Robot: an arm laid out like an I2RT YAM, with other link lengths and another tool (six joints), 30 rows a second.
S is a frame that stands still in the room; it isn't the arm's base.
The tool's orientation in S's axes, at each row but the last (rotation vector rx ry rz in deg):
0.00 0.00 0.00
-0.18 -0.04 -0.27
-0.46 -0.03 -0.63
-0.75 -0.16 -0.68
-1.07 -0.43 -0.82
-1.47 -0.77 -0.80
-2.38 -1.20 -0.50
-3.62 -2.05 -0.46
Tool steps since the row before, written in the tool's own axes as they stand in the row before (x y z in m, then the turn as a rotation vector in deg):
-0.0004 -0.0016 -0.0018 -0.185 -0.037 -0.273
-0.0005 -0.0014 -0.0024 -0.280 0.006 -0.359
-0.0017 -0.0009 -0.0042 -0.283 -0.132 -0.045
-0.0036 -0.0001 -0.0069 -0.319 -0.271 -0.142
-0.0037 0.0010 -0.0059 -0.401 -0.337 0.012
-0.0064 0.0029 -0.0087 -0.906 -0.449 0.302
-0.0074 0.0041 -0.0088 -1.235 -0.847 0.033
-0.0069 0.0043 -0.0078 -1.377 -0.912 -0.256
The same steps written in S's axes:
-0.0004 -0.0016 -0.0018 -0.185 -0.037 -0.273
-0.0005 -0.0014 -0.0024 -0.280 0.006 -0.359
-0.0017 -0.0009 -0.0042 -0.284 -0.129 -0.044
-0.0036 -0.0001 -0.0069 -0.322 -0.269 -0.139
-0.0036 0.0009 -0.0059 -0.406 -0.331 0.015
-0.0062 0.0028 -0.0089 -0.916 -0.429 0.301
-0.0072 0.0038 -0.0091 -1.243 -0.835 0.042
-0.0066 0.0038 -0.0083 -1.375 -0.917 -0.247

